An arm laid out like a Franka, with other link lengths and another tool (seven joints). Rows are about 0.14 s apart.
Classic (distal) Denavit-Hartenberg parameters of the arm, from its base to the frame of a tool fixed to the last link. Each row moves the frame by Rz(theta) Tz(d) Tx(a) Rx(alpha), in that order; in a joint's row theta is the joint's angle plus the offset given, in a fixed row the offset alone. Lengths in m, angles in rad.
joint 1: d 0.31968, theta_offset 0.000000, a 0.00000, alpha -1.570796
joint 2: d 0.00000, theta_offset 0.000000, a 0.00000, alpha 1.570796
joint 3: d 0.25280, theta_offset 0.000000, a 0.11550, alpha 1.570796
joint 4: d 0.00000, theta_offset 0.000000, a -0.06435, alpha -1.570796
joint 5: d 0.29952, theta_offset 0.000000, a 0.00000, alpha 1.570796
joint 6: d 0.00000, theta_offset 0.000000, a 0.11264, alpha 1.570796
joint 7: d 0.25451, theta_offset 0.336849, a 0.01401, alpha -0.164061
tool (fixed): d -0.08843, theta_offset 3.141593, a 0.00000, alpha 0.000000
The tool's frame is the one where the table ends.
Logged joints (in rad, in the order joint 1, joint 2, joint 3, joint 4, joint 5, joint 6, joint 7), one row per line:
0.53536 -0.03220 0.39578 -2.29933 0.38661 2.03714 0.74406
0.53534 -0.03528 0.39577 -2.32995 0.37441 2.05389 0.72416
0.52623 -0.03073 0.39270 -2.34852 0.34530 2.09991 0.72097
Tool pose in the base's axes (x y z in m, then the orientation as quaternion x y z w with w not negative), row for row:
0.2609 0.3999 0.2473 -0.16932 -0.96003 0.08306 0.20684
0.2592 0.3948 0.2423 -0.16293 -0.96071 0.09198 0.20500
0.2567 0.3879 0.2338 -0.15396 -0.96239 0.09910 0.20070
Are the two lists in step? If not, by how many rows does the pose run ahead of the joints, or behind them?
The pose runs 1 row behind the joints: the pose in row i belongs to the joints in row i - 1.
